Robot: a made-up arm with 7 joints. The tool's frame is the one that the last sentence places.
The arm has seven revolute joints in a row. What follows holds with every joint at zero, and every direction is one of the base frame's.
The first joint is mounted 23 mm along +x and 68 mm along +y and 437 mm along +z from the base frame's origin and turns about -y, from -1.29 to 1.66 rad.
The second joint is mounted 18 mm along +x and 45 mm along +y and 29 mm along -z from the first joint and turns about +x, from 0.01 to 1.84 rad.
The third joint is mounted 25 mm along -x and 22 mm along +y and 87 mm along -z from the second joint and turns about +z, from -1.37 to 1.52 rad.
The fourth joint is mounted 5 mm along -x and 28 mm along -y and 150 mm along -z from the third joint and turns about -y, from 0.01 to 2.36 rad.
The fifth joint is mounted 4 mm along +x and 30 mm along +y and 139 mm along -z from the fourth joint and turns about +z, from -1.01 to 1.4 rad.
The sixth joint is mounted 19 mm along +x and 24 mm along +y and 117 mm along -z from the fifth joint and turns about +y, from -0.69 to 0.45 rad.
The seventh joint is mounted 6 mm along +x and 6 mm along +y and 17 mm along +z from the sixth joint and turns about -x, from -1.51 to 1.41 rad.
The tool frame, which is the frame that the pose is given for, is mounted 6 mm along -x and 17 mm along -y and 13 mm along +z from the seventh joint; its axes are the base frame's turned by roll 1.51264, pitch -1.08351 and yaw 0.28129 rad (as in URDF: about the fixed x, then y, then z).
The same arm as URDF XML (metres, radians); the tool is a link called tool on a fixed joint. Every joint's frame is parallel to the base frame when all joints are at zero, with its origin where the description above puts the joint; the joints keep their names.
<robot name="arm">
  <joint name="joint 1" type="revolute">
    <parent link="base_link"/>
    <child link="link1"/>
    <origin xyz="0.023 0.068 0.437"/>
    <axis xyz="0 -1 0"/>
    <limit lower="-1.29" upper="1.66"/>
  </joint>
  <joint name="joint 2" type="revolute">
    <parent link="link1"/>
    <child link="link2"/>
    <origin xyz="0.018 0.045 -0.029"/>
    <axis xyz="1 0 0"/>
    <limit lower="0.01" upper="1.84"/>
  </joint>
  <joint name="joint 3" type="revolute">
    <parent link="link2"/>
    <child link="link3"/>
    <origin xyz="-0.025 0.022 -0.087"/>
    <axis xyz="0 0 1"/>
    <limit lower="-1.37" upper="1.52"/>
  </joint>
  <joint name="joint 4" type="revolute">
    <parent link="link3"/>
    <child link="link4"/>
    <origin xyz="-0.005 -0.028 -0.15"/>
    <axis xyz="0 -1 0"/>
    <limit lower="0.01" upper="2.36"/>
  </joint>
  <joint name="joint 5" type="revolute">
    <parent link="link4"/>
    <child link="link5"/>
    <origin xyz="0.004 0.03 -0.139"/>
    <axis xyz="0 0 1"/>
    <limit lower="-1.01" upper="1.4"/>
  </joint>
  <joint name="joint 6" type="revolute">
    <parent link="link5"/>
    <child link="link6"/>
    <origin xyz="0.019 0.024 -0.117"/>
    <axis xyz="0 1 0"/>
    <limit lower="-0.69" upper="0.45"/>
  </joint>
  <joint name="joint 7" type="revolute">
    <parent link="link6"/>
    <child link="link7"/>
    <origin xyz="0.006 0.006 0.017"/>
    <axis xyz="-1 0 0"/>
    <limit lower="-1.51" upper="1.41"/>
  </joint>
  <joint name="tool_fixed" type="fixed">
    <parent link="link7"/>
    <child link="tool"/>
    <origin xyz="-0.006 -0.017 0.013" rpy="1.5126 -1.0835 0.2813"/>
  </joint>
  <link name="base_link"/>
  <link name="link1"/>
  <link name="link2"/>
  <link name="link3"/>
  <link name="link4"/>
  <link name="link5"/>
  <link name="link6"/>
  <link name="link7"/>
  <link name="tool"/>
</robot>

